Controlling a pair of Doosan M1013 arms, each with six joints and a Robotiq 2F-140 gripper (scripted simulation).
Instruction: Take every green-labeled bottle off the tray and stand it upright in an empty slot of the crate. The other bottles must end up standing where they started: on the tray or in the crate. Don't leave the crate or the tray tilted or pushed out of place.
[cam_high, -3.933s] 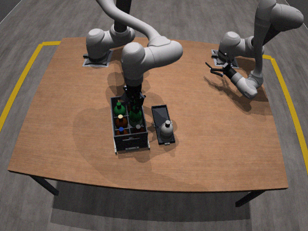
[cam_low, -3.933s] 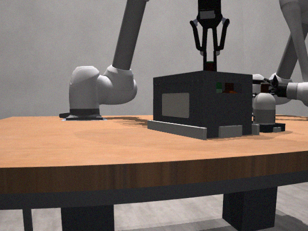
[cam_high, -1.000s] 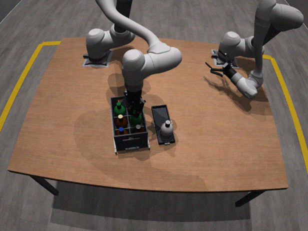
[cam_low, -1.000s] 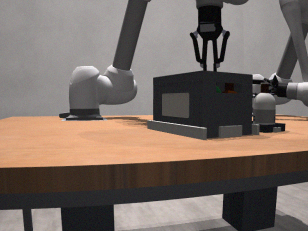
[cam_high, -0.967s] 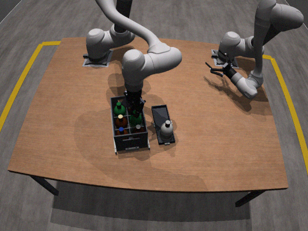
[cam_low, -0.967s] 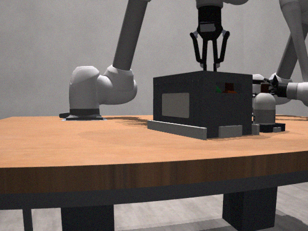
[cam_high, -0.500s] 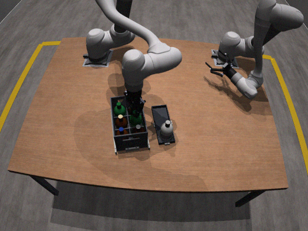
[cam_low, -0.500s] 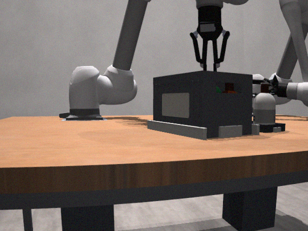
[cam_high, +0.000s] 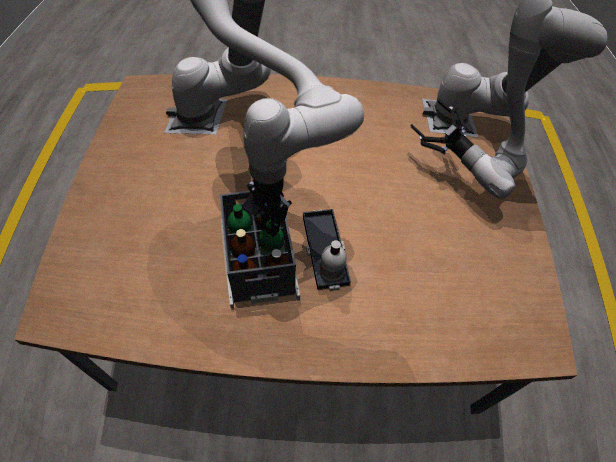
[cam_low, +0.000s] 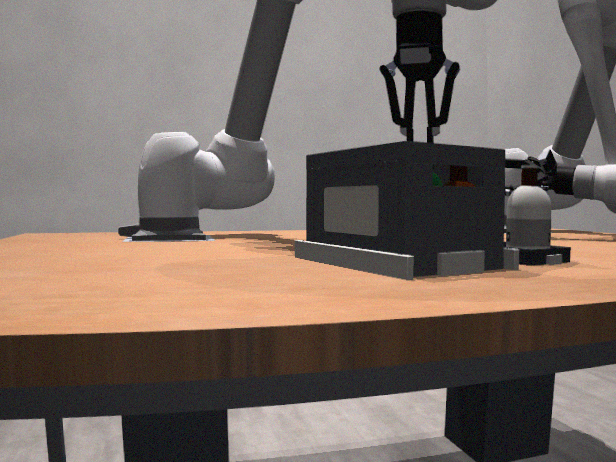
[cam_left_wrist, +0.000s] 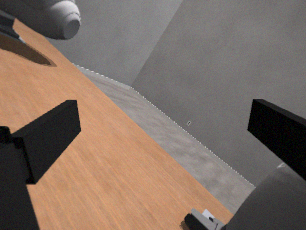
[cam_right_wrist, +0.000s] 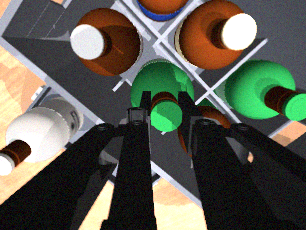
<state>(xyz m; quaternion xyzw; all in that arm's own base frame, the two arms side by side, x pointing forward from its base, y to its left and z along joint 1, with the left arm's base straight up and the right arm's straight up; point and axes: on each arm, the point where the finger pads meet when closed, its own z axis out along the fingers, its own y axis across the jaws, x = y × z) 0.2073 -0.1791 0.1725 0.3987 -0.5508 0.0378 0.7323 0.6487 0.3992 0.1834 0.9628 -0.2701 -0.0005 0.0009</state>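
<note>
Now: the crate 100 mm below my right hand, 40 mm to the right of it and 10 mm ahead of it. The rest, counted from my right hand: tray (170 mm to the left, 170 mm below, 30 mm behind); then white bottle (180 mm to the left, 100 mm below, 60 mm ahead).
</note>
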